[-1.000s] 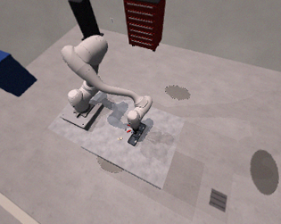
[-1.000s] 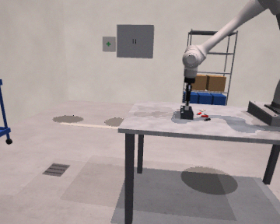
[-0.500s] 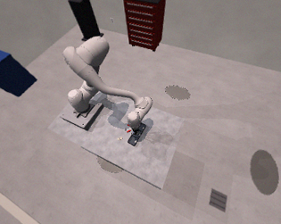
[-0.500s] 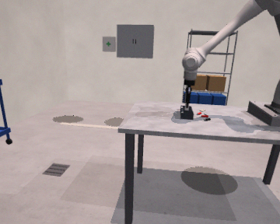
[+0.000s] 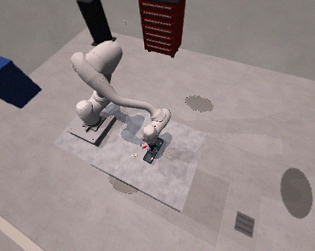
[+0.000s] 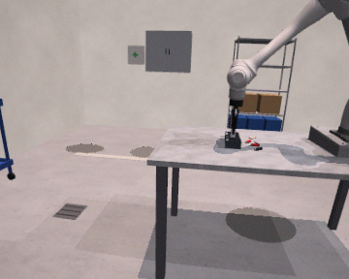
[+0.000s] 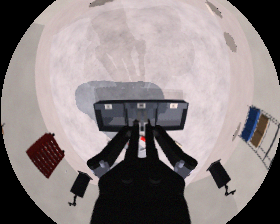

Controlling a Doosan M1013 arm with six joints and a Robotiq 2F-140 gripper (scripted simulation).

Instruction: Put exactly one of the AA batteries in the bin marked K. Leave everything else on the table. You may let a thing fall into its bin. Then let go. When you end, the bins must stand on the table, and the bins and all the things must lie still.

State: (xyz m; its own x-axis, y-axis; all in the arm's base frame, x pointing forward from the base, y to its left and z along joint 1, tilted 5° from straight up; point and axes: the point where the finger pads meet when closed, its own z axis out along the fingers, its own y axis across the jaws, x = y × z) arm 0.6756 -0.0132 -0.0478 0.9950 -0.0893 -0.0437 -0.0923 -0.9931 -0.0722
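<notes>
My hand is 15 cm past the white piece, 12 cm to the left of it and 4 cm above it. From my hand the other things lie so: dark AA battery (13 cm to the left, 12 cm behind, 4 cm below).
</notes>
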